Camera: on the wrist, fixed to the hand. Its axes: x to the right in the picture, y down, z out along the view.
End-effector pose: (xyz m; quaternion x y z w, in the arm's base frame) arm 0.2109 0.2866 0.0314 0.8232 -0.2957 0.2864 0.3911
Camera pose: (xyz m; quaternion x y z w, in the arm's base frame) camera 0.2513 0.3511 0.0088 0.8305 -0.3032 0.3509 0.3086
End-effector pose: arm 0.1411 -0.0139 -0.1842 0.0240 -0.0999 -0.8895 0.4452
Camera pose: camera 0.0914 0.0287 -0.2291 0.0787 -0.1681 -0.8517 0.4901
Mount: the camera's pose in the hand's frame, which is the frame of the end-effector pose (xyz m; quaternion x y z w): -0.0061 -0.0729 -0.0308 0.0877 0.0237 0.0529 0.9945
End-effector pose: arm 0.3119 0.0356 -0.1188 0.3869 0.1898 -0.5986 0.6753
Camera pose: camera 0.2473 0.0639 -0.1553 0.4682 0.1318 -0.5670 0.6648
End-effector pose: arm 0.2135 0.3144 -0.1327 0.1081 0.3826 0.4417 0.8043
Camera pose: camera 0.2354 0.2618 -0.1879 0.1878 0.4325 0.4508 0.7579
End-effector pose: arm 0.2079 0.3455 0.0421 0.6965 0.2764 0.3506 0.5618
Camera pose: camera 0.1803 0.3746 -0.0264 0.7482 0.2821 0.3706 0.4725
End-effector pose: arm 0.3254 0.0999 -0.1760 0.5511 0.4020 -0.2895 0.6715
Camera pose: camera 0.2549 0.1131 -0.2099 0.6350 0.3611 -0.2746 0.6252
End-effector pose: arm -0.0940 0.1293 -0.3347 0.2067 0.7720 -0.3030 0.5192
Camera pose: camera -0.1587 0.0970 -0.3020 0.2991 0.7425 -0.3366 0.4959
